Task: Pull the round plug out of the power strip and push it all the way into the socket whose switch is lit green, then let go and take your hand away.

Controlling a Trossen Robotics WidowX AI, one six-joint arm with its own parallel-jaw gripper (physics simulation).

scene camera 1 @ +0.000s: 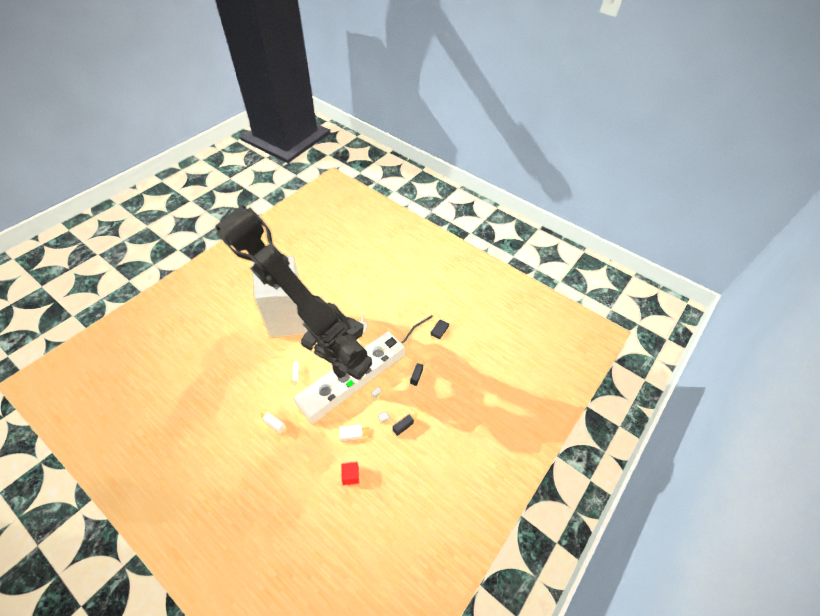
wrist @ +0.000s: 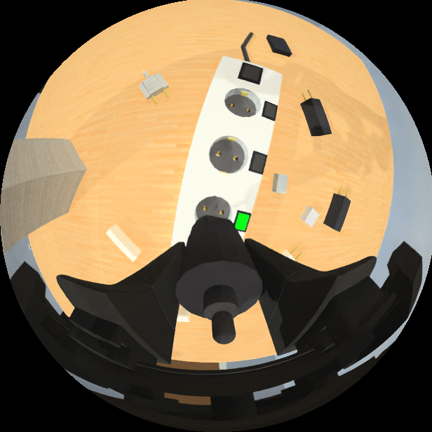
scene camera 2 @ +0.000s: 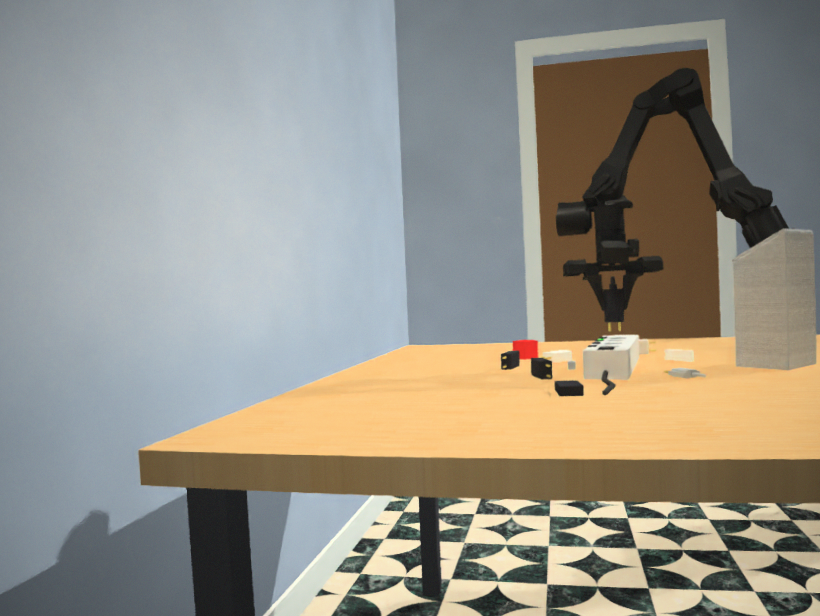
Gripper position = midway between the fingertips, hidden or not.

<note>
I see my gripper (scene camera 2: 614, 310), a round black plug (scene camera 2: 614, 299) and a white power strip (wrist: 218, 182).
The round black plug shows as well in the wrist view (wrist: 217, 280). My gripper also shows in scene camera 1 (scene camera 1: 340, 366) and in the wrist view (wrist: 214, 246).
</note>
